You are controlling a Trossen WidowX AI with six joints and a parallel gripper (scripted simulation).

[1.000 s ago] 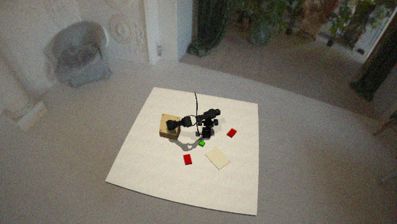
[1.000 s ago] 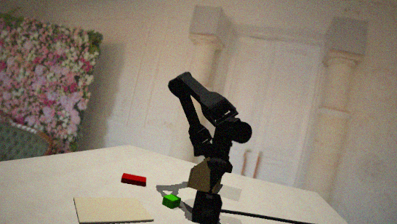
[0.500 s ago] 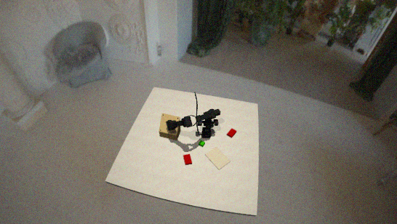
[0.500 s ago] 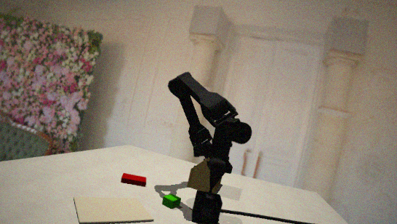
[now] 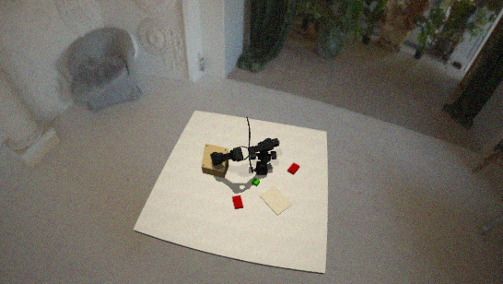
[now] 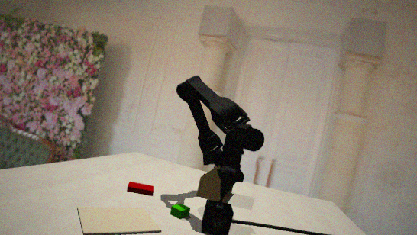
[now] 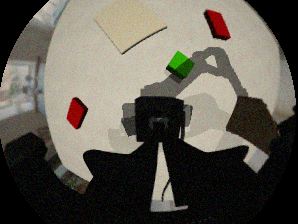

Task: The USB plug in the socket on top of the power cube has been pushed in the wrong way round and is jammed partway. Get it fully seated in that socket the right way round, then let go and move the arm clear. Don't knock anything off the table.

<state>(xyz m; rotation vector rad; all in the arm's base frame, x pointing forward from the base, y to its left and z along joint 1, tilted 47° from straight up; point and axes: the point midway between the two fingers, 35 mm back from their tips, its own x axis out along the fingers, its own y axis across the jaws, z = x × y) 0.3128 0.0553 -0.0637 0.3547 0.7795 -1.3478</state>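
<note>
Right now the dark USB plug is 2 cm below my gripper tip. Round my gripper tip: flat beige plate 16 cm ahead, 23 cm to the right, 10 cm below; green block 2 cm behind, 12 cm to the right, 9 cm below.
</note>
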